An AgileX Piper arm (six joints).
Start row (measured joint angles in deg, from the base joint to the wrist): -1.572 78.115 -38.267 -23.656 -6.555 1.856
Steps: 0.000 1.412 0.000 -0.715 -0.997 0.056; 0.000 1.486 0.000 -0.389 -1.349 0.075; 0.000 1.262 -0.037 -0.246 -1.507 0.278; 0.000 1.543 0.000 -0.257 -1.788 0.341; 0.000 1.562 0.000 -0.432 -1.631 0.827; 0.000 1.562 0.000 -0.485 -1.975 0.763; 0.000 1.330 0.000 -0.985 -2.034 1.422; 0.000 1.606 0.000 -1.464 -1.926 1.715; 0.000 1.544 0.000 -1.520 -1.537 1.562; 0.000 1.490 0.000 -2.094 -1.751 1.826; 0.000 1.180 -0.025 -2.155 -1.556 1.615
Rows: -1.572 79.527 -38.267 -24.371 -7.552 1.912; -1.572 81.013 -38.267 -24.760 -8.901 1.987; -1.572 82.275 -38.304 -25.006 -10.408 2.265; -1.572 83.818 -38.304 -25.263 -12.196 2.606; -1.572 85.380 -38.304 -25.695 -13.827 3.433; -1.572 86.942 -38.304 -26.180 -15.802 4.196; -1.572 88.272 -38.304 -27.165 -17.836 5.618; -1.572 89.878 -38.304 -28.629 -19.762 7.333; -1.572 91.422 -38.304 -30.149 -21.299 8.895; -1.572 92.912 -38.304 -32.243 -23.050 10.721; -1.572 94.092 -38.329 -34.398 -24.606 12.336
